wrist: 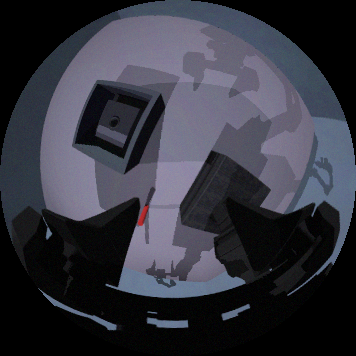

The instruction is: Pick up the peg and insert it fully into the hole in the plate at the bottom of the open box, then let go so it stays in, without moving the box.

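Places are measured from the arm's base along level axes (x up, y ahead, z left), in centimetres.
Pixels of known places: gripper, fingertip midpoint: [184, 202]; arm's base, link origin: [225, 211].
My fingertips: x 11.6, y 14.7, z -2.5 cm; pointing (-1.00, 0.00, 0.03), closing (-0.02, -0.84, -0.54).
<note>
For each thing: its top centre in the pictures, then the offset to it from my fingertips. "pt": a spot on its surface instead. Level surfaces: height alone.
- red peg, top centre: [139, 223] dx -12.1, dy +0.3, dz +16.8 cm
- open box, surface spot: [131, 162] pt dx -13.3, dy +8.5, dz +4.5 cm
- grey plate, top centre: [113, 121] dx -14.1, dy +17.2, dz -0.6 cm
- dark round hole, surface spot: [114, 121] pt dx -16.1, dy +18.1, dz -0.5 cm
- pale table, surface height: dx -20.1 cm
The red peg [143, 215] shows at the lower middle of the wrist view, close beside the left fingertip in the picture, with thin shadows near it. My gripper [184, 202] is open, its two dark fingers wide apart and with nothing held between them. The peg is nearer the left finger than the right one. The open box [131, 162] stands at the upper left, farther out than the peg, with its opening facing the camera. Inside it, the grey plate [128, 111] shows at the bottom, with the dark round hole [114, 121] near its middle.
A dark, ribbed block [204, 187] stands right of centre, partly behind the right finger. The pale table [187, 120] carries broad shadows around the box, the block and towards the upper right. Its curved edge runs along the right side of the view.
</note>
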